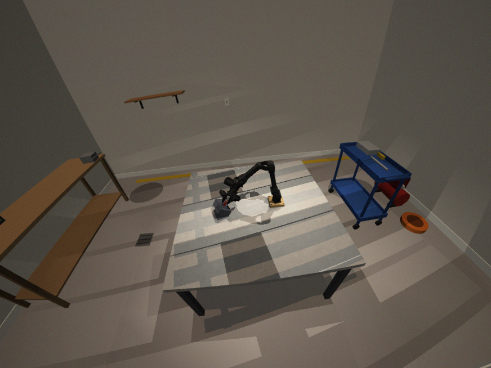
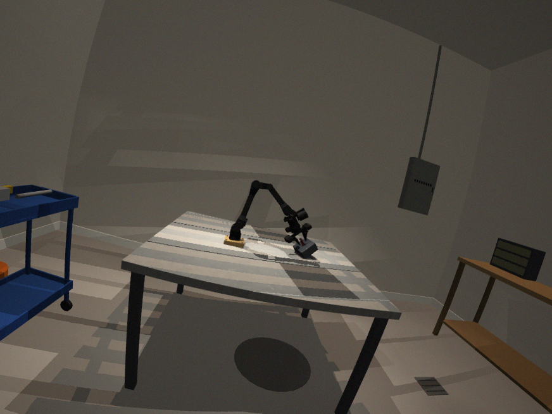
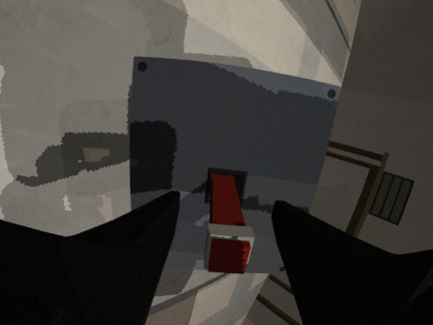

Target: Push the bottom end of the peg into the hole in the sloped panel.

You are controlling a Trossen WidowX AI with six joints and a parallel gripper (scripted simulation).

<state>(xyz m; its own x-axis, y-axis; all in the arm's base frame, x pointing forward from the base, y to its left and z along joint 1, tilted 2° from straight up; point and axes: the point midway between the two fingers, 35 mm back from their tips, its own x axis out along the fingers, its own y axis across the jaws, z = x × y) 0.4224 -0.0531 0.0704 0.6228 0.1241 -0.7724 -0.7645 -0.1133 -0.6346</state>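
Right now my gripper tip is 1 cm below the red peg and 1 cm past it. From my gripper tip the other things lie so: dark sloped panel (3 cm below, 3 cm ahead, 1 cm to the left).
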